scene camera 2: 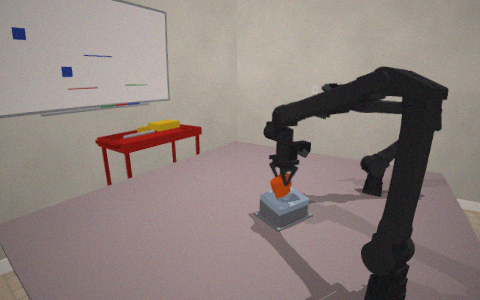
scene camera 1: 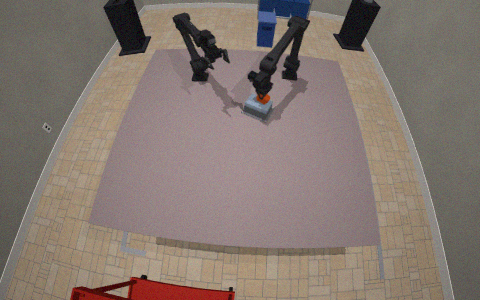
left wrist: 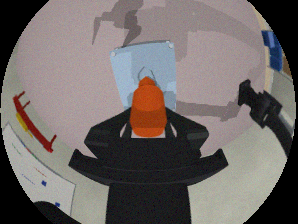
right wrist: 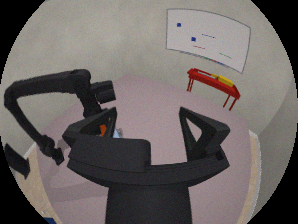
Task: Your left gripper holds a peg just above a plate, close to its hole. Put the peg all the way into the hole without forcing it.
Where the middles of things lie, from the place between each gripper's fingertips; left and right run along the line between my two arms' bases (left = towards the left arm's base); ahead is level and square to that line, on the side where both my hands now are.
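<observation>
Orange peg (left wrist: 148, 116): my left hand is 2 cm above it. Light blue plate (scene camera 2: 298, 200), from my left hand: 1 cm to the right, 1 cm behind, 8 cm below. Going by their middles, the orange peg is the nearest to my left hand of the things named here.
My right hand is 25 cm to the right of the orange peg, 2 cm short of it and 26 cm above it. From the same right hand, the light blue plate is 23 cm to the left, 1 cm ahead and 32 cm below. By its middle, the light blue plate is nearer to my left hand than to my right hand.
</observation>
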